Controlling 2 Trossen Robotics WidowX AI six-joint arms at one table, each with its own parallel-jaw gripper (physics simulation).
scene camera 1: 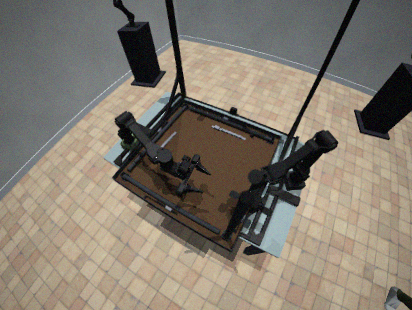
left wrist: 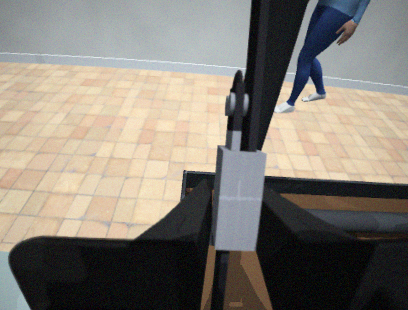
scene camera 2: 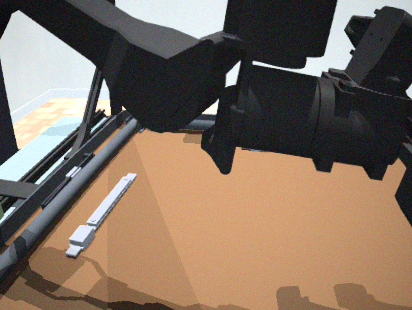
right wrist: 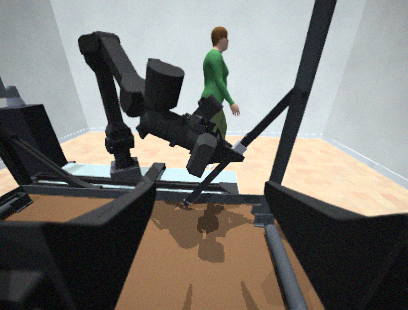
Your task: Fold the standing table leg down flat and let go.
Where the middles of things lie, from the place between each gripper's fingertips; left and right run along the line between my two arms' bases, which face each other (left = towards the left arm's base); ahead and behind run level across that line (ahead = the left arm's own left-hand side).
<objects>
My left gripper is now 1 cm below the sleeve [left wrist: 239, 176] and 1 cm past it.
Now: the sleeve 180 mm to the left of my right hand, 90 mm ahead of it and 60 mm below it.
</objects>
